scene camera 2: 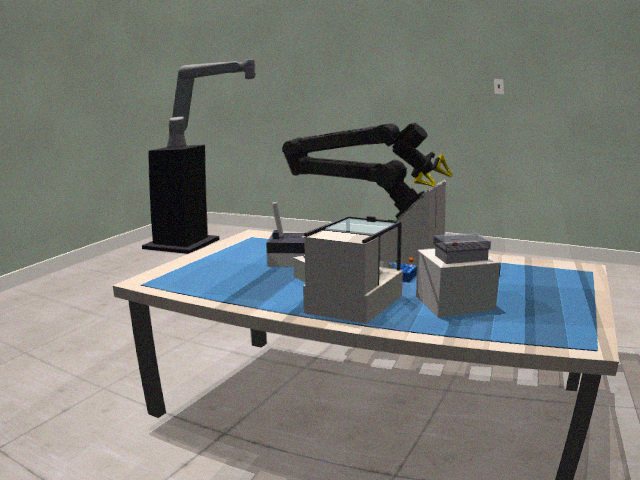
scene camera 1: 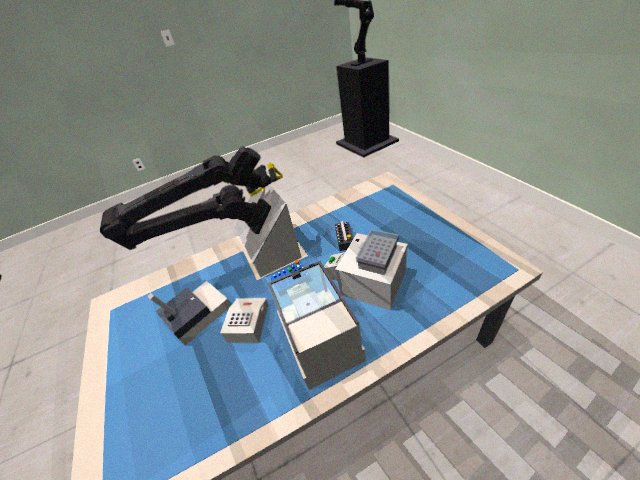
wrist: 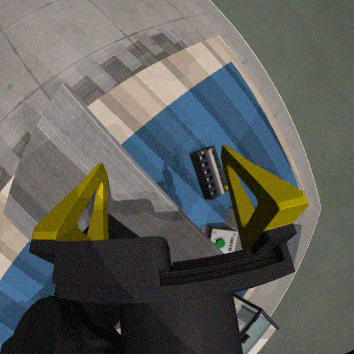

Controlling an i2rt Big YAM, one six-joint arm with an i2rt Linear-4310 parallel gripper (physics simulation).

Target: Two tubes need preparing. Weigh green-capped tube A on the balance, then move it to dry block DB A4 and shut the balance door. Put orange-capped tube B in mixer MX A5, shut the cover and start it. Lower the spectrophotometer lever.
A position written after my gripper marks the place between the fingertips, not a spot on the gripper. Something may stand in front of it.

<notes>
I see my gripper [scene camera 2: 443, 180], a mixer cover [scene camera 1: 377, 249], a glass-box balance [scene camera 2: 352, 266] and a lever device [scene camera 1: 187, 314].
The mixer cover shows as well in scene camera 2 [scene camera 2: 450, 243]. My gripper also shows in the wrist view [wrist: 161, 158]. The glass-box balance is seen too in scene camera 1 [scene camera 1: 324, 334].
</notes>
